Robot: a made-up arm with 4 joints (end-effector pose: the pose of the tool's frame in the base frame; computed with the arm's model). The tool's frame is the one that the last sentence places. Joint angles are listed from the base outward.
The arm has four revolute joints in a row. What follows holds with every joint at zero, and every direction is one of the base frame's. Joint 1 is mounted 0.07 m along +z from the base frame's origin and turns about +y. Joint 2 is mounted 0.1 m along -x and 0.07 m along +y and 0.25 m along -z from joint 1 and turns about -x. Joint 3 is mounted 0.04 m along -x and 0.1 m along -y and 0.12 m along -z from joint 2 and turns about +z. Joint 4 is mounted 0.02 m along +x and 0.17 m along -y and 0.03 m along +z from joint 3 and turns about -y. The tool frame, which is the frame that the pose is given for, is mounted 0.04 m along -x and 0.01 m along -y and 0.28 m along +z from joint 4; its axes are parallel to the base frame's.
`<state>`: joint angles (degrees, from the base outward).
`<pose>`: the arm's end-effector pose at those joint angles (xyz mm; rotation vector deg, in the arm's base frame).
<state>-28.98 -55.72 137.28 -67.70</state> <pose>-163.2 145.0 -72.3 -71.18 -43.08 95.63</pose>
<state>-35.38 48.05 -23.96 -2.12</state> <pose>-222.4 38.1 0.0 -38.41 -40.90 -37.36</pose>
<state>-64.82 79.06 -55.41 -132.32</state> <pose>-157.7 -252.5 -15.0 55.28 16.81 -63.51</pose>
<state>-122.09 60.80 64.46 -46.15</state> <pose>98.8 184.8 257.2 -62.99 -29.67 -47.57</pose>
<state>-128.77 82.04 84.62 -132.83</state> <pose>286.5 -160.0 380.8 -9.16 62.77 -95.16</pose>
